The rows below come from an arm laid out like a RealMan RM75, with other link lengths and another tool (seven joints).
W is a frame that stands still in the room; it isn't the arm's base.
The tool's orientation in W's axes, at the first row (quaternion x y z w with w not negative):
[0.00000, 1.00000, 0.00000, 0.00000]
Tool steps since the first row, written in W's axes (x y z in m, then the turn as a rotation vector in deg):
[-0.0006, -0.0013, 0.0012, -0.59, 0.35, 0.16]
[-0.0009, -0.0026, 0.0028, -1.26, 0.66, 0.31]
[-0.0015, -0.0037, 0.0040, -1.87, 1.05, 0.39]
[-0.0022, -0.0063, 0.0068, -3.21, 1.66, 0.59]
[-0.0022, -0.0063, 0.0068, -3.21, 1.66, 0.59]
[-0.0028, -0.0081, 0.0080, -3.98, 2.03, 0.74]
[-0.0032, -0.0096, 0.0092, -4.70, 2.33, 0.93]
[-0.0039, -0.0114, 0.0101, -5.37, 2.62, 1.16]
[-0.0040, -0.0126, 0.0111, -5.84, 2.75, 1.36]
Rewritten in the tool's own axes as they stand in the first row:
[0.0006, -0.0013, -0.0012, 0.59, 0.35, -0.16]
[0.0009, -0.0026, -0.0028, 1.26, 0.66, -0.31]
[0.0015, -0.0037, -0.0040, 1.87, 1.05, -0.39]
[0.0022, -0.0063, -0.0068, 3.21, 1.66, -0.59]
[0.0022, -0.0063, -0.0068, 3.21, 1.66, -0.59]
[0.0028, -0.0081, -0.0080, 3.98, 2.03, -0.74]
[0.0032, -0.0096, -0.0092, 4.70, 2.33, -0.93]
[0.0039, -0.0114, -0.0101, 5.37, 2.62, -1.16]
[0.0040, -0.0126, -0.0111, 5.84, 2.75, -1.36]

